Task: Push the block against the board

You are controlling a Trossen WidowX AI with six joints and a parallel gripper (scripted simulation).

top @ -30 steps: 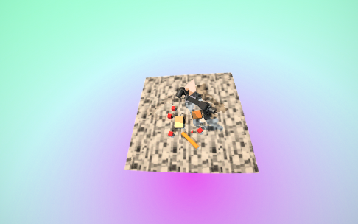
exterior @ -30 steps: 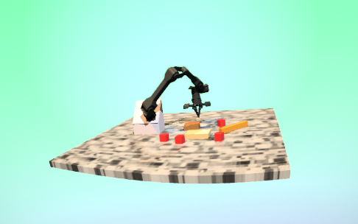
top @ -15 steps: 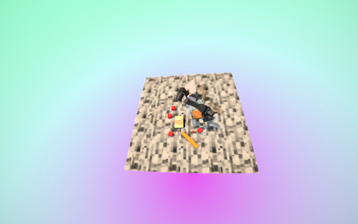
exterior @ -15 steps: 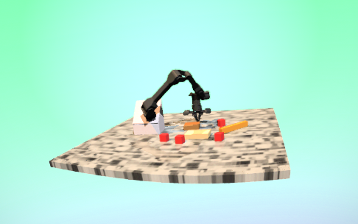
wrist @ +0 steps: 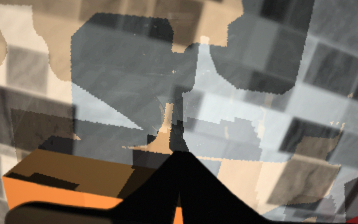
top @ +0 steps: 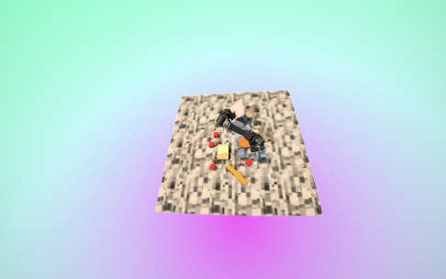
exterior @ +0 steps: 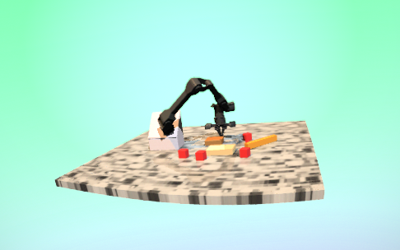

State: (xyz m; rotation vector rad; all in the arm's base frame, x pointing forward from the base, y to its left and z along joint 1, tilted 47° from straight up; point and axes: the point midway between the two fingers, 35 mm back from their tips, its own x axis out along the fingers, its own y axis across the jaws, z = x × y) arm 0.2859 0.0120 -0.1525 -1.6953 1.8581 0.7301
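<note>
Now: gripper tip 60 mm to the left of the orange square block, 40 mm past it and 10 mm below it. From my gripper tip the other things lie so: pale yellow flat slab 270 mm to the right, 20 mm ahead, 10 mm above; then long orange board 240 mm ahead, 180 mm to the right, 10 mm above.
</note>
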